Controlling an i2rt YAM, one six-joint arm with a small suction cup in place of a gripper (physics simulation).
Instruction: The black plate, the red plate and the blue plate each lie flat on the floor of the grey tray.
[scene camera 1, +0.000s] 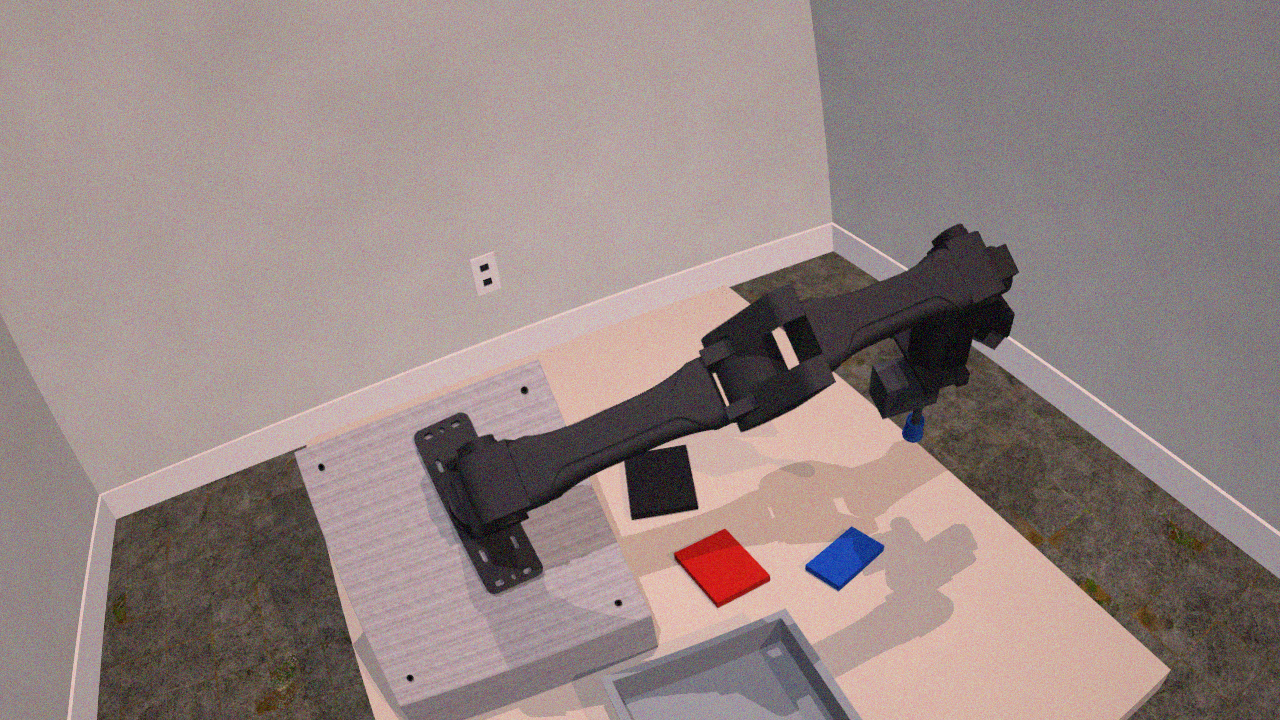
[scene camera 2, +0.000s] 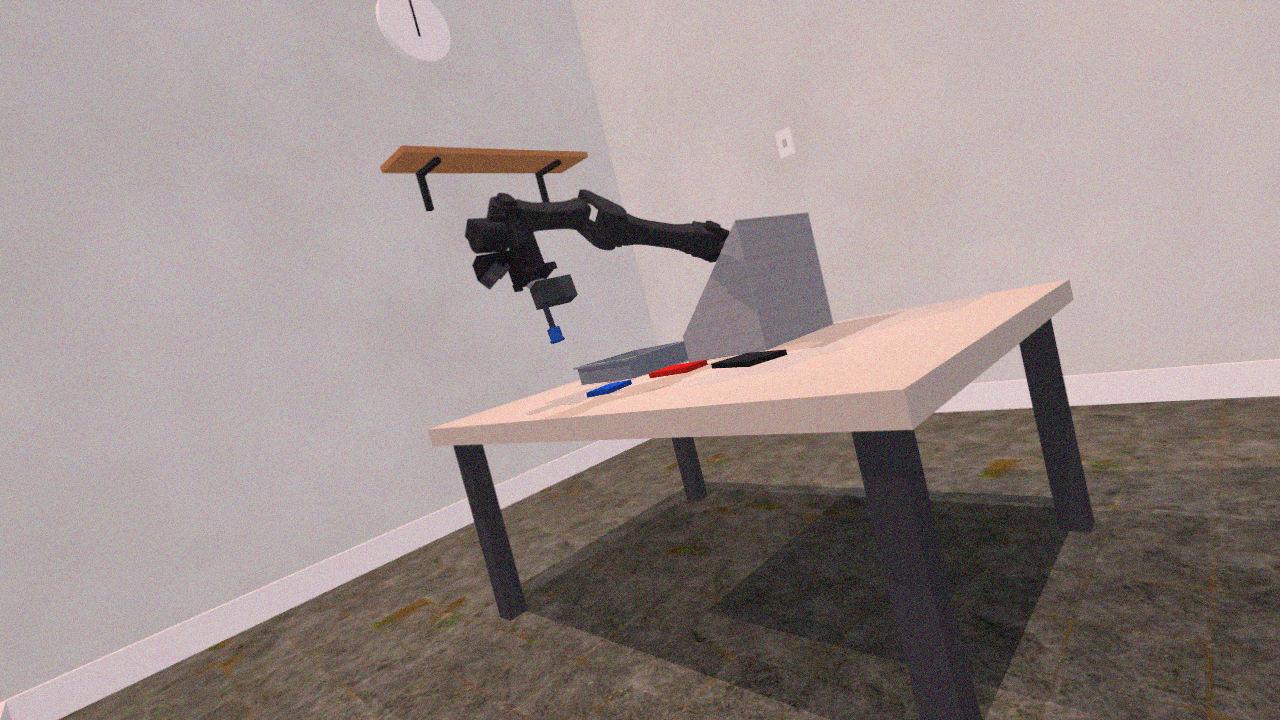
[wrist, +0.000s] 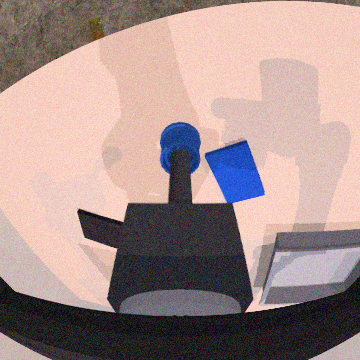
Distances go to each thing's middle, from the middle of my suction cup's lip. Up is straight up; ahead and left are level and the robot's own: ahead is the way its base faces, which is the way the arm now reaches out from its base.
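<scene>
The grey tray (scene camera 1: 769, 661) is 380 mm behind my suction cup, 180 mm to the right of it and 120 mm below it. Counted from my suction cup again, the red plate (scene camera 1: 720, 566) is 70 mm to the left, 260 mm behind and 140 mm below, while the blue plate (scene camera 1: 849, 554) is 20 mm to the right, 120 mm behind and 140 mm below. As for the black plate (scene camera 2: 748, 359), I find it 240 mm behind my suction cup, 140 mm below it and 260 mm to the left of it.
</scene>
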